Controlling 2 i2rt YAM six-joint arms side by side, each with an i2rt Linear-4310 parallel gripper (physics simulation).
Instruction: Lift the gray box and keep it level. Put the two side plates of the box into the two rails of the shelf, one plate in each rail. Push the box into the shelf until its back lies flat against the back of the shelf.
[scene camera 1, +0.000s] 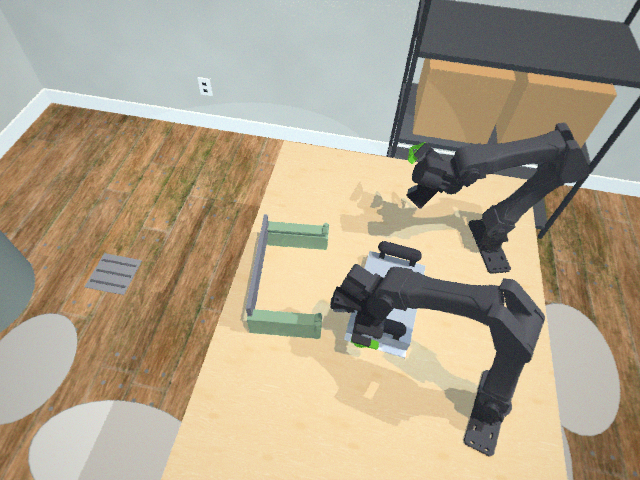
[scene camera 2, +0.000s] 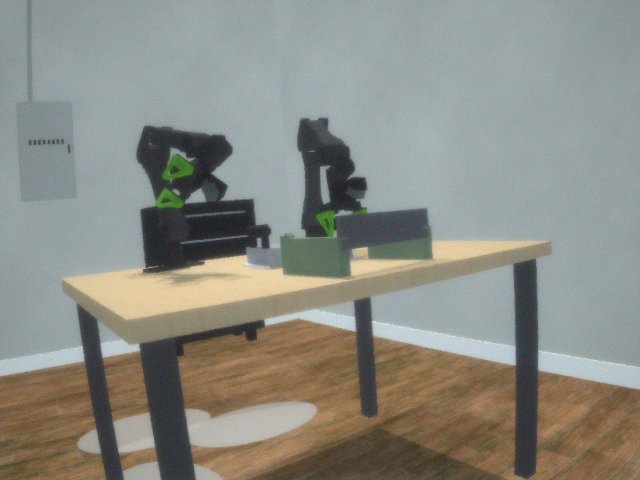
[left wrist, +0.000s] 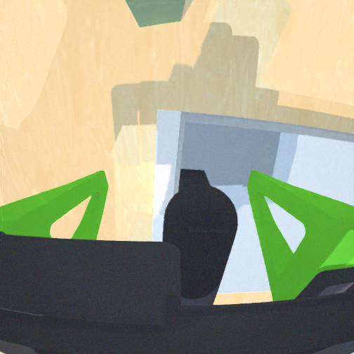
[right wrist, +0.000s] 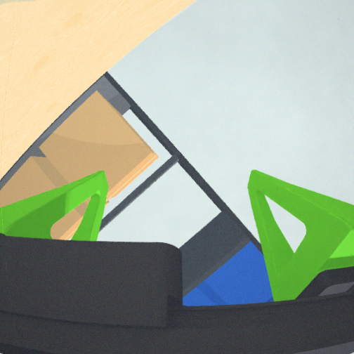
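Seen in the pictures: left gripper, fingertip midpoint: (scene camera 1: 360, 328); right gripper, fingertip midpoint: (scene camera 1: 421, 157) (scene camera 2: 159, 192); left arm's base at its link origin: (scene camera 1: 487, 411); right arm's base at its link origin: (scene camera 1: 488, 246) (scene camera 2: 174, 268).
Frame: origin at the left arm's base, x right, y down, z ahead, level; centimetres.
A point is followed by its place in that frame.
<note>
The gray box (scene camera 1: 413, 316) {x 13.0, y -5.2, z 25.1 cm} (scene camera 2: 262, 256) {x 28.2, y -3.1, z 39.2 cm} (left wrist: 320, 160) sits on the table with a black handle at each end; the upper one (scene camera 1: 400, 252) {x 26.8, y -11.0, z 35.1 cm} (scene camera 2: 261, 232) {x 28.4, y -9.5, z 41.3 cm} and lower one (scene camera 1: 395, 329) {x 4.2, y -11.2, z 28.1 cm} (left wrist: 200, 240) both show. The shelf's purple-gray back (scene camera 1: 257, 266) {x 3.4, y -12.4, z 67.2 cm} (scene camera 2: 385, 227) {x 6.6, y -9.0, z 69.5 cm} joins two green rails, the upper (scene camera 1: 297, 235) {x 21.5, y -6.2, z 64.9 cm} (scene camera 2: 315, 256) {x 23.2, y -4.3, z 68.6 cm} and lower (scene camera 1: 284, 324) {x -5.8, y -7.2, z 54.0 cm} (scene camera 2: 400, 249) {x -3.6, y -2.5, z 56.9 cm}, open toward the box. My left gripper (scene camera 1: 366, 344) (left wrist: 177, 178) is open; its fingers appear either side of the lower handle in its wrist view, gap in height unclear. My right gripper (scene camera 2: 173, 183) (right wrist: 177, 178) is open and empty, raised away from the box.
The wooden table (scene camera 1: 310, 413) {x -20.4, y 0.0, z 38.7 cm} (scene camera 2: 206, 297) {x 48.2, y 0.0, z 79.4 cm} carries both arm bases at the right in scene camera 1. A black storage rack (scene camera 1: 516, 64) with cardboard boxes (scene camera 1: 462, 103) (right wrist: 95, 135) stands beyond the table's upper right. The left forearm crosses above the gray box.
</note>
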